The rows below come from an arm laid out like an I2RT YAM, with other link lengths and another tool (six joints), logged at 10 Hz.
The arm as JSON. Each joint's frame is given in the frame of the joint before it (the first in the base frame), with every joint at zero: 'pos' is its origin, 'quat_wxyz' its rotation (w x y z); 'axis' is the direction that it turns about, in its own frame. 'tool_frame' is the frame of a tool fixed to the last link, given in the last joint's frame.
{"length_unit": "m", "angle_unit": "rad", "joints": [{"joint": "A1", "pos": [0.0, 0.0, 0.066], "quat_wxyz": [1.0, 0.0, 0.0, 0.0], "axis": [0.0, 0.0, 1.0]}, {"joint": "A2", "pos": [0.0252, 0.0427, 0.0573], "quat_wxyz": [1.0, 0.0, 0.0, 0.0], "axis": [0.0, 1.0, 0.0]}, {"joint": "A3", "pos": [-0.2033, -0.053, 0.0], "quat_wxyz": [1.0, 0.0, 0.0, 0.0], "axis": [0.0, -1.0, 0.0]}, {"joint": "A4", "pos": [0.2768, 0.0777, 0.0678], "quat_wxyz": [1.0, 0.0, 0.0, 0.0], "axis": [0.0, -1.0, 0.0]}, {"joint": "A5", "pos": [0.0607, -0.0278, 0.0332], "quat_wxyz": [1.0, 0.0, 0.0, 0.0], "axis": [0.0, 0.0, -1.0]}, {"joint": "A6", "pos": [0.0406, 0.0, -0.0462], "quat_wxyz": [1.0, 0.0, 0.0, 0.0], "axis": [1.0, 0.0, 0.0]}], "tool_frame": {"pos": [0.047, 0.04, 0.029], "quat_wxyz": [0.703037, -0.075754, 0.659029, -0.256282]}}
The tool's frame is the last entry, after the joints.
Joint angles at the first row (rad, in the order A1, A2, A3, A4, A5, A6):
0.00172, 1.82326, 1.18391, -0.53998, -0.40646, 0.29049
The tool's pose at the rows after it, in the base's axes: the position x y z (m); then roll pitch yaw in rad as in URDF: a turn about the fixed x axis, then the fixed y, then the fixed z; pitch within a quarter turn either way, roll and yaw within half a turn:
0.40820 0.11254 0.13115 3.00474 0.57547 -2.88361
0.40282 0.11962 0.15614 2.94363 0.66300 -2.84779
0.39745 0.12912 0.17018 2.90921 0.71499 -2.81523
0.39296 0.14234 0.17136 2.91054 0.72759 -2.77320
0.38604 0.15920 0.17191 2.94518 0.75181 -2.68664
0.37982 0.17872 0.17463 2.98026 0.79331 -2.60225
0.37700 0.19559 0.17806 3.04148 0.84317 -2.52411
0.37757 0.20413 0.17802 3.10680 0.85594 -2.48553
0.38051 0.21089 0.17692 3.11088 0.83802 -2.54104
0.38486 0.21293 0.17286 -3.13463 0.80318 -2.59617
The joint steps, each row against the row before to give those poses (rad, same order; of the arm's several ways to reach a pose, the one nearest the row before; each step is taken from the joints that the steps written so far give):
0.00039, -0.05875, 0.00001, 0.01335, -0.12169, -0.06064
0.00190, -0.04766, 0.00000, 0.00535, -0.09575, -0.03282
0.01602, -0.02594, 0.00001, 0.00648, -0.05455, -0.01563
0.03205, -0.00042, -0.00002, 0.00686, -0.00725, -0.00802
0.04119, 0.00003, 0.00000, 0.00916, 0.00191, -0.03510
0.04922, -0.00001, -0.00001, 0.03703, 0.00077, -0.01715
0.04461, -0.00002, -0.00001, 0.06100, 0.02134, -0.00231
0.02672, 0.00002, 0.00002, 0.03549, 0.04960, 0.00954
0.02746, 0.00002, -0.00036, 0.02365, 0.06333, 0.07058
0.02060, -0.00005, -0.00004, 0.00457, 0.09498, 0.06142

